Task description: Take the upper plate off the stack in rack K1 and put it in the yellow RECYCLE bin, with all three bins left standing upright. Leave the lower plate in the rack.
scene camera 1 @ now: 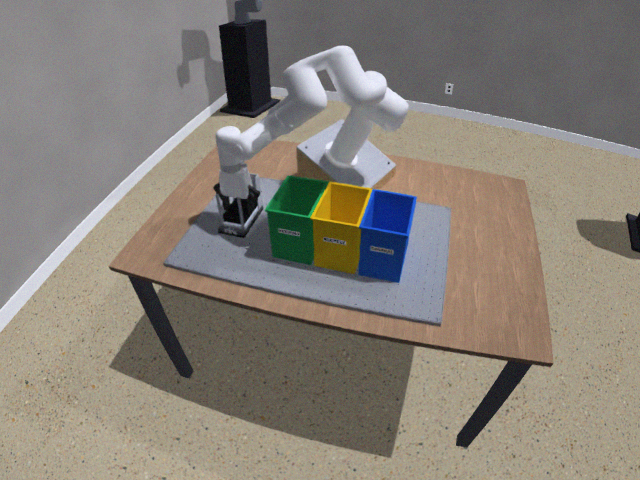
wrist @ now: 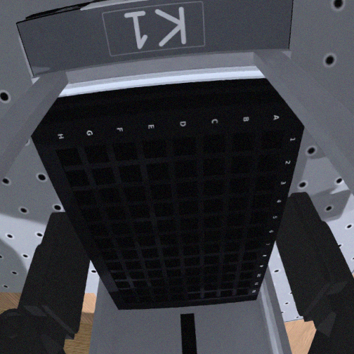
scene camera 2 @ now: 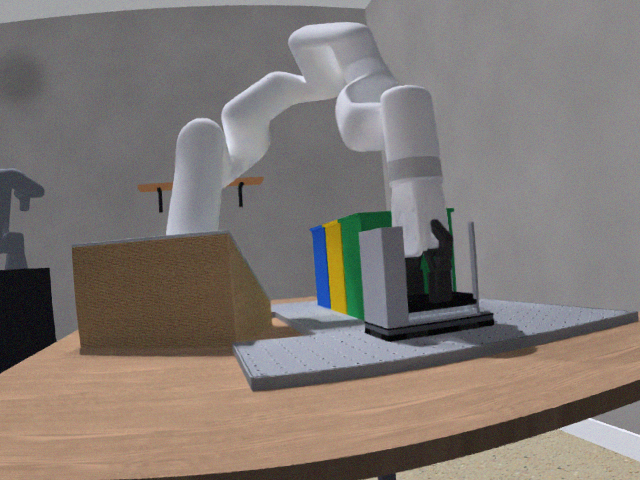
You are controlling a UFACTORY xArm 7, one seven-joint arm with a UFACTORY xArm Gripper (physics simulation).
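Frame: origin at the arm's base, x up, y right, z ahead, level; centimetres.
Seen in the pictures: gripper, fingertip midpoint: [scene camera 2: 427, 299]; arm's base, link origin: [scene camera 1: 340, 155] [scene camera 2: 188, 269].
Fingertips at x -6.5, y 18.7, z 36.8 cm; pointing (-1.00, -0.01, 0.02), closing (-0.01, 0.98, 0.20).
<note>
Pixels of each thing's top centre, then the offset from my fingertips to it. "pt": a spot on its surface instead. Level surfaces: height alone.
- Rack K1, top centre: [scene camera 2: 422, 226] [scene camera 1: 235, 185] dx +10.1, dy -0.2, dz +0.2 cm
- black upper plate, surface spot: [scene camera 2: 466, 298] pt dx -0.1, dy +3.1, dz +4.9 cm
- yellow RECYCLE bin, top centre: [scene camera 2: 372, 219] [scene camera 1: 343, 202] dx +13.7, dy -36.6, dz -2.6 cm
- green bin, top centre: [scene camera 2: 394, 213] [scene camera 1: 297, 195] dx +13.7, dy -23.8, dz +0.1 cm
- blue bin, top centre: [scene camera 2: 354, 224] [scene camera 1: 389, 210] dx +13.7, dy -49.4, dz -5.3 cm
- board, surface height: dx -4.2 cm
- wooden table, surface height: dx -5.5 cm
Rack K1 [scene camera 1: 256, 181] [scene camera 2: 383, 279] [wrist: 75, 50] stands at the left of the grey board, with its label in the wrist view. The black upper plate [scene camera 2: 466, 298] [wrist: 170, 175] lies in it, wells up. The lower plate cannot be told apart from it. My gripper [scene camera 1: 239, 209] [scene camera 2: 427, 295] [wrist: 180, 225] is open and empty, pointing down into the rack, with one finger on each long side of the upper plate. Finger contact cannot be made out. The yellow RECYCLE bin [scene camera 1: 336, 249] [scene camera 2: 337, 271] stands upright between the green bin [scene camera 1: 292, 241] [scene camera 2: 353, 268] and the blue bin [scene camera 1: 383, 258] [scene camera 2: 320, 268].
The green bin is the closest bin to the rack. The rack has upright posts [scene camera 2: 473, 263] at its corners and a tall grey panel. The board [scene camera 1: 310, 286] [scene camera 2: 330, 359] lies on the wooden table [scene camera 1: 491, 258] [scene camera 2: 155, 413]. The arm's wedge-shaped base [scene camera 1: 309, 164] [scene camera 2: 155, 294] stands behind.
</note>
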